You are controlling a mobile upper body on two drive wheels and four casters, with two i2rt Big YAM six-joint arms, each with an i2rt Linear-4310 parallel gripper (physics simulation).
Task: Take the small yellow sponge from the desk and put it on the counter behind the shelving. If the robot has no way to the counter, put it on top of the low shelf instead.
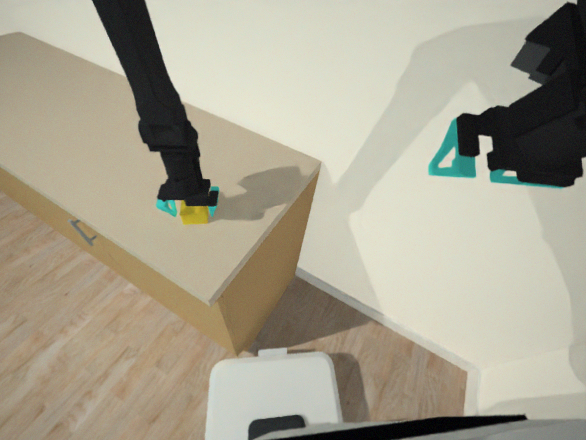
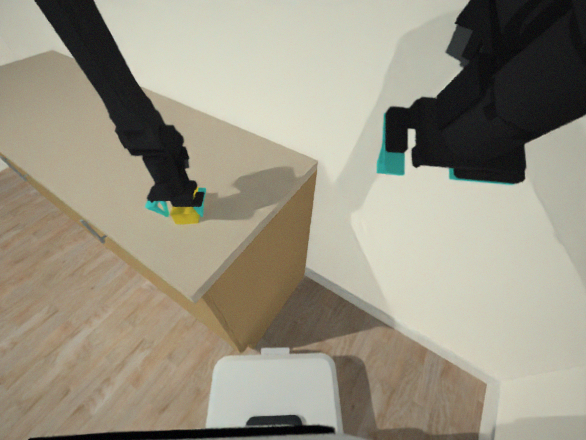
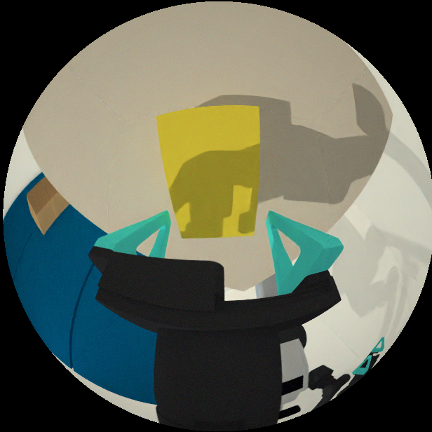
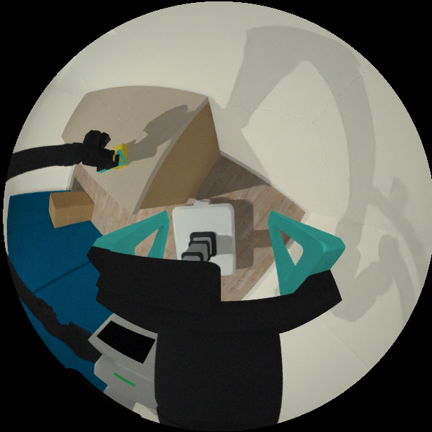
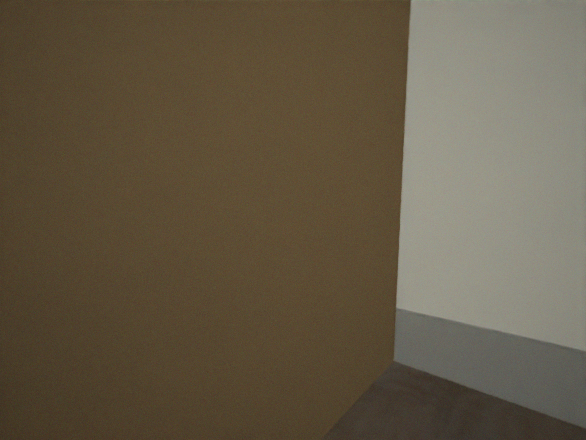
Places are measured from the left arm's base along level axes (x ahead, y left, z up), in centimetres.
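Pixels of known places: left gripper, fingertip midpoint: (image 1: 194, 214) (image 2: 185, 215); right gripper, fingertip midpoint: (image 1: 460, 174) (image 2: 414, 171).
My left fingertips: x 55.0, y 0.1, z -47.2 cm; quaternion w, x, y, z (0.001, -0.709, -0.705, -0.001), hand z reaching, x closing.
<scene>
Behind a point stands the place of what it marks.
The small yellow sponge (image 1: 194, 218) @(x 54.0, y 0.1, z -47.5 cm) (image 2: 185, 218) @(x 54.0, y -0.1, z -47.5 cm) (image 3: 212, 130) (image 4: 121, 148) rests on the beige top of a wood-sided unit (image 1: 65, 100) (image 2: 60, 110) (image 3: 215, 50) (image 4: 130, 105) (image 5: 200, 200) @(x 48.5, y -16.6, z -117.9 cm), apparently the counter, with handles on its front. My left gripper (image 1: 193, 214) @(x 55.0, y 0.1, z -47.2 cm) (image 2: 184, 212) @(x 55.0, y 0.1, z -47.2 cm) (image 3: 218, 216) (image 4: 118, 164) is open, low over the top, with fingertips on either side of the sponge's near end and gaps between. My right gripper (image 1: 483, 177) (image 2: 430, 176) @(x 34.3, y -44.3, z -13.5 cm) (image 3: 371, 357) (image 4: 218, 216) is open and empty, away from the unit, before the wall. The desk and low shelf are not identifiable.
A white rounded box (image 1: 272, 385) @(x 20.8, y -21.6, z -115.0 cm) (image 2: 272, 385) @(x 20.4, y -21.7, z -115.0 cm) (image 4: 182, 217) stands by the unit's near corner. A pale wall (image 1: 425, 250) @(x 55.3, y -79.6, z -70.3 cm) (image 2: 425, 250) @(x 56.1, y -78.4, z -70.5 cm) (image 5: 490, 150) @(x 75.3, y -50.9, z -104.7 cm) runs behind the unit. A blue surface (image 3: 45, 290) (image 4: 40, 250) with a brown box (image 3: 45, 210) (image 4: 70, 209) shows at the left.
</scene>
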